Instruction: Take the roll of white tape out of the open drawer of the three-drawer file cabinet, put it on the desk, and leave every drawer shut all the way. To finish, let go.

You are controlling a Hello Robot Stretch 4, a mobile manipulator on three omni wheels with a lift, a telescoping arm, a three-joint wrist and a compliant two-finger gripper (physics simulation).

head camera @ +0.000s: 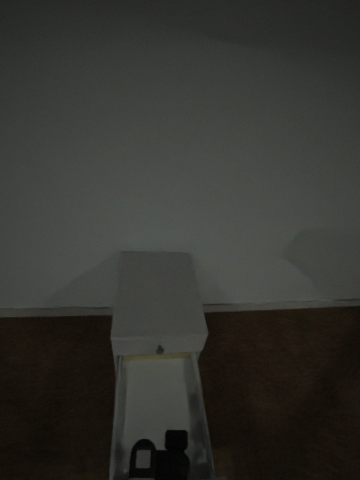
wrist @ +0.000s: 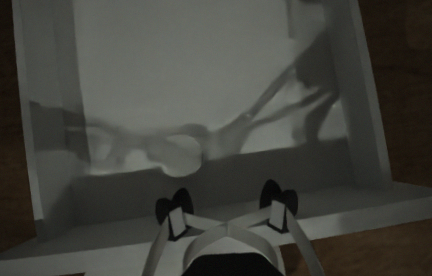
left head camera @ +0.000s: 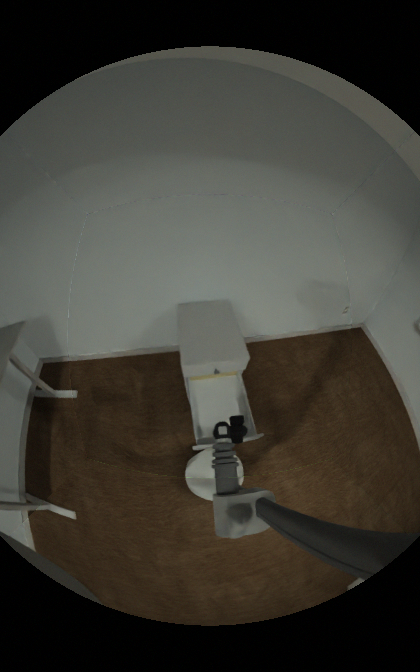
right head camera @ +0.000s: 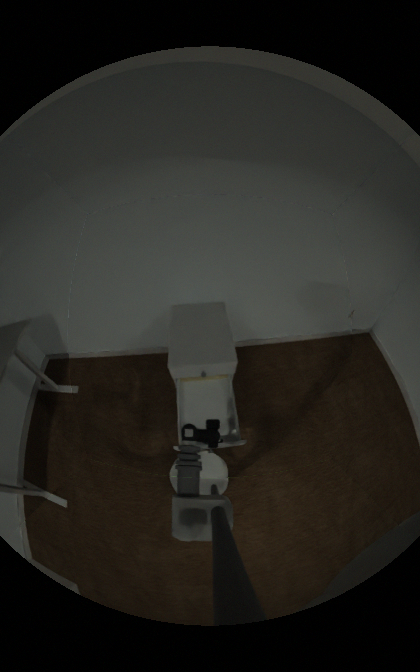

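The white file cabinet (head camera: 160, 300) (left head camera: 212, 335) (right head camera: 202, 340) stands against the wall with its top drawer (head camera: 156, 390) (left head camera: 215, 397) (right head camera: 204, 400) (wrist: 185, 65) pulled out. In the wrist view the roll of white tape (wrist: 184, 156) shows as a pale round shape on the drawer floor near the front panel, among shadows. My gripper (wrist: 226, 200) is open and points down over the drawer's front part; its fingers show near the front panel, with the roll ahead of them and to the left. In the head views my dark wrist covers the fingers, and the roll does not show.
The desk (left head camera: 7, 345) (right head camera: 11, 342) stands at the far left, its top partly cut off, with leg feet (left head camera: 62, 394) (right head camera: 65, 389) on the brown floor. A wall rises behind the cabinet. A round white base part (left head camera: 200, 475) lies below my arm at the drawer front.
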